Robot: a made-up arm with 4 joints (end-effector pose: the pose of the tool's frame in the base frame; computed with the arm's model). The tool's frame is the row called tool.
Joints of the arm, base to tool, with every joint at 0 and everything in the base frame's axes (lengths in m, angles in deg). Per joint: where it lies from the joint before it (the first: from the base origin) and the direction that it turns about. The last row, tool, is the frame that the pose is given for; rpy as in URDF.
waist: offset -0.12 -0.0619 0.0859 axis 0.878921 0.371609 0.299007
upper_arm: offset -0.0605 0.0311 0.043 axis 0 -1 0
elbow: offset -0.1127 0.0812 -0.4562 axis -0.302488 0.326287 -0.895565
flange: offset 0.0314 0.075 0.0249 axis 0 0 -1
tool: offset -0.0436 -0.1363 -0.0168 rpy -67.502 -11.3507 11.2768
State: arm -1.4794 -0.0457 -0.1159 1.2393
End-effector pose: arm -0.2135 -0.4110 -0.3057 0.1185 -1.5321 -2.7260
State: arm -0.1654 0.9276 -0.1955 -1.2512
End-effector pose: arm 0.2073 0.0224 -0.1035 -2.2012 0.0533 1.7693
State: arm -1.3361 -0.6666 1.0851 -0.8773
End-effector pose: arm -0.4144 -0.2843 -0.2163 -2.1640 -0.0366 -0.8438
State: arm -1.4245 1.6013 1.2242 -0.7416
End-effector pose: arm 0.1969 -0.1228 0.2904 2.7626 -0.5264 1.6156
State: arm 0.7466 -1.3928 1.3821 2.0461
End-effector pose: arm -0.7183 -0.0186 0.2857 2.8457 -0.5640 -0.3624
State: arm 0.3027 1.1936 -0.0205 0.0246
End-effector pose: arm 0.1531 0.0819 -0.1614 -0.7936 -1.2941 -0.2016
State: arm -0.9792 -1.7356 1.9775 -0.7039
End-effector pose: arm -0.5447 0.2244 0.0389 -2.9006 -0.1095 -2.2221
